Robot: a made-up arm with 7 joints. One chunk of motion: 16 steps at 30 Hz.
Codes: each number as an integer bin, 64 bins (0 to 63) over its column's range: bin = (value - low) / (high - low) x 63, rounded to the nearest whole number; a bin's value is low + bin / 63 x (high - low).
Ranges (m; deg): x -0.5..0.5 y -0.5..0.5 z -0.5..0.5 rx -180..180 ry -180..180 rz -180..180
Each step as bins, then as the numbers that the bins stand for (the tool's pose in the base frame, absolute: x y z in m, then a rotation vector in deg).
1 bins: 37 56 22 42 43 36
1 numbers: 0.0873 0.3889 -0.1508 60.00 65.71 25.71
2 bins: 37 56 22 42 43 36
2 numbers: 0.0873 0.3889 -0.1508 60.00 65.71 25.71
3 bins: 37 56 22 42 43 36
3 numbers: 0.0873 0.3889 -0.1508 60.00 65.71 25.71
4 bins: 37 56 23 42 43 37
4 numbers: 0.0873 0.3889 -0.1349 60.00 65.71 31.43
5 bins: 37 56 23 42 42 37
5 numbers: 0.0873 0.3889 -0.1349 60.00 60.00 31.43
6 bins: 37 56 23 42 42 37
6 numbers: 0.0873 0.3889 -0.1349 60.00 60.00 31.43
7 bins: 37 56 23 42 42 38
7 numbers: 0.0873 0.3889 -0.1349 60.00 60.00 37.14
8 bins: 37 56 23 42 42 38
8 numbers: 0.0873 0.3889 -0.1349 60.00 60.00 37.14
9 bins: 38 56 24 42 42 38
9 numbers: 0.1032 0.3889 -0.1190 60.00 60.00 37.14
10 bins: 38 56 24 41 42 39
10 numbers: 0.1032 0.3889 -0.1190 54.29 60.00 42.86
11 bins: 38 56 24 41 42 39
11 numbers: 0.1032 0.3889 -0.1190 54.29 60.00 42.86
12 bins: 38 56 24 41 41 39
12 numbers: 0.1032 0.3889 -0.1190 54.29 54.29 42.86
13 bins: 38 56 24 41 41 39
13 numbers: 0.1032 0.3889 -0.1190 54.29 54.29 42.86
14 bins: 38 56 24 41 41 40
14 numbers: 0.1032 0.3889 -0.1190 54.29 54.29 48.57
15 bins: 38 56 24 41 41 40
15 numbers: 0.1032 0.3889 -0.1190 54.29 54.29 48.57
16 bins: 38 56 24 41 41 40
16 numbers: 0.1032 0.3889 -0.1190 54.29 54.29 48.57
